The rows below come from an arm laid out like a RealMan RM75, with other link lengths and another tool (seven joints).
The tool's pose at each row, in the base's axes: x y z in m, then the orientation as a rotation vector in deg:
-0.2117 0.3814 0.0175 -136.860 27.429 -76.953
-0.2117 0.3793 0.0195 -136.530 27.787 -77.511
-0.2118 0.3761 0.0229 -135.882 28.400 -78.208
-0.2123 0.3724 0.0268 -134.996 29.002 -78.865
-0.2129 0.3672 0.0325 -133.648 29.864 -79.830
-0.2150 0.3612 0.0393 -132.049 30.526 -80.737
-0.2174 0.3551 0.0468 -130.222 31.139 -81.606
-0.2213 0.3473 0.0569 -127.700 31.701 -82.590
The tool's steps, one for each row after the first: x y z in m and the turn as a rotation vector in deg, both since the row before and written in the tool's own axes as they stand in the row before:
0.0024 0.0009 -0.0013 -0.049 0.497 0.162
0.0040 0.0012 -0.0022 0.038 0.696 0.401
0.0044 0.0015 -0.0028 0.227 0.720 0.522
0.0065 0.0019 -0.0038 0.367 1.071 0.773
0.0071 0.0021 -0.0056 0.652 1.064 0.812
0.0077 0.0017 -0.0061 0.839 1.093 0.910
0.0101 0.0017 -0.0086 1.329 1.338 1.187

